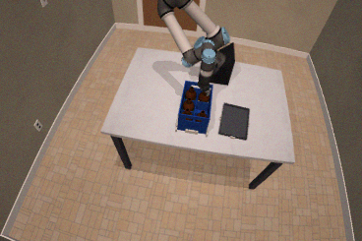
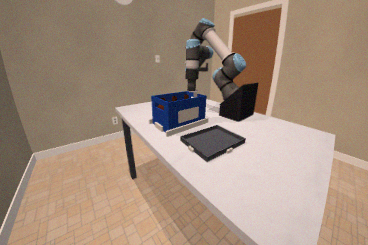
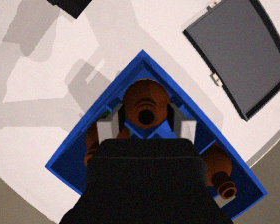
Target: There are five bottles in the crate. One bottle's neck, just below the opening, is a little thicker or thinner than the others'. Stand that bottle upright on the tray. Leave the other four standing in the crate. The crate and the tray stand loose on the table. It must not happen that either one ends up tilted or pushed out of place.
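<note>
Now: hand 9 cm short of the blue crate, 5 cm to the left of it and 8 cm above it. From my hand the other things lie so: dark tray (10 cm ahead, 23 cm to the left, 15 cm below); bottle (17 cm ahead, 10 cm to the right, 7 cm below).
</note>
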